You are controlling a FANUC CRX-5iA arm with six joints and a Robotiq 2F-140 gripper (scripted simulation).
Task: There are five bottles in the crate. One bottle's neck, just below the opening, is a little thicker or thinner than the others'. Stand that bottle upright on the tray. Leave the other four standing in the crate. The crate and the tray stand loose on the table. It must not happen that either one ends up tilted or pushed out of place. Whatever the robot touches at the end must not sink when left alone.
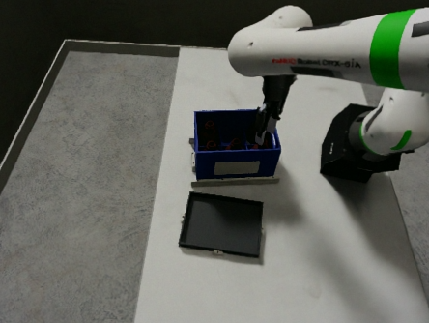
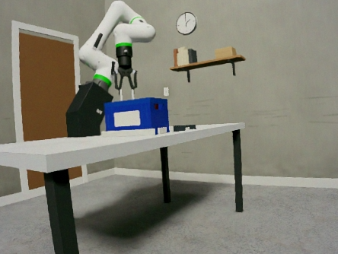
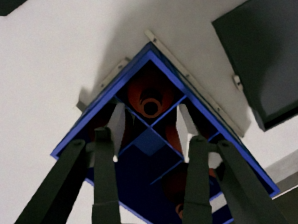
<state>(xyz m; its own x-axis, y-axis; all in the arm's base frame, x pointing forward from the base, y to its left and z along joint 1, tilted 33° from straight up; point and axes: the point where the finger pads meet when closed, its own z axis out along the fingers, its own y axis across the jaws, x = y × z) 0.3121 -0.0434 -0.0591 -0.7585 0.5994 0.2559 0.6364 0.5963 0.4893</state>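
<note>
My gripper is now 13 cm above the crate, 9 cm short of it and 4 cm to the left of it. The rest, counted from my hand: dark tray 23 cm to the left, 20 cm below, 13 cm ahead.
</note>
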